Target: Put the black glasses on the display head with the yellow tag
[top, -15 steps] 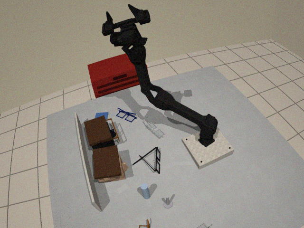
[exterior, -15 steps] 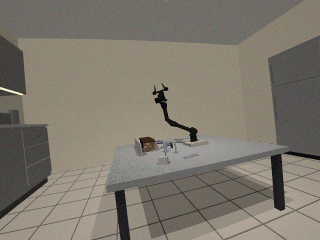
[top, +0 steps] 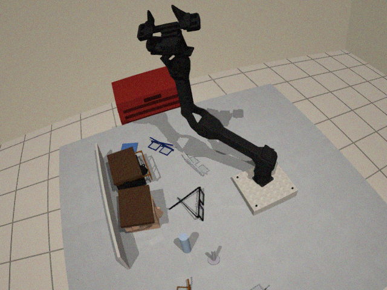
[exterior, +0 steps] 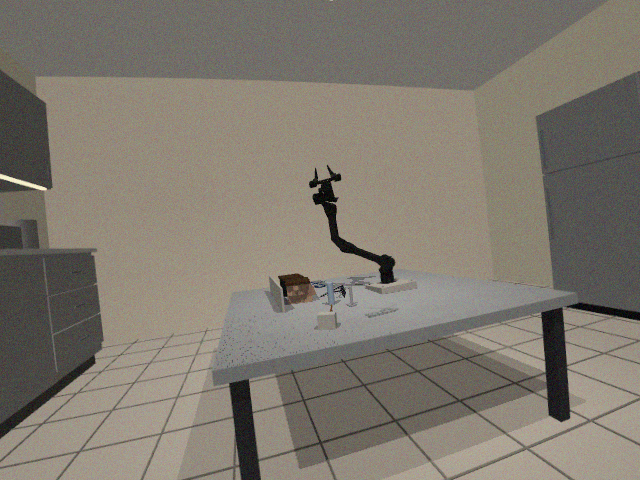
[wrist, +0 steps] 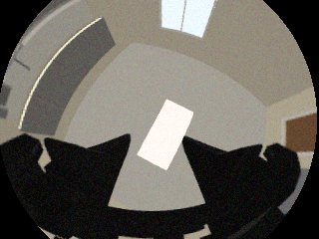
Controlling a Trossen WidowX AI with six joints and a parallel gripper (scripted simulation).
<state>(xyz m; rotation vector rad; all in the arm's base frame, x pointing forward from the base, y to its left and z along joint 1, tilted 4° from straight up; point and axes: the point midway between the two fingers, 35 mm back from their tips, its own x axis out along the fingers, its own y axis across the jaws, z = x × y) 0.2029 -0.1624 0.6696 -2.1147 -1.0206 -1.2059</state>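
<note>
Now: the grey peg 69 cm below my gripper tip, 36 cm to the left of it and 11 cm ahead of it. Round my gripper tip: light blue cylinder: 66 cm below, 27 cm to the left, 16 cm ahead; then white board: 66 cm below, 32 cm ahead, 5 cm to the right.
</note>
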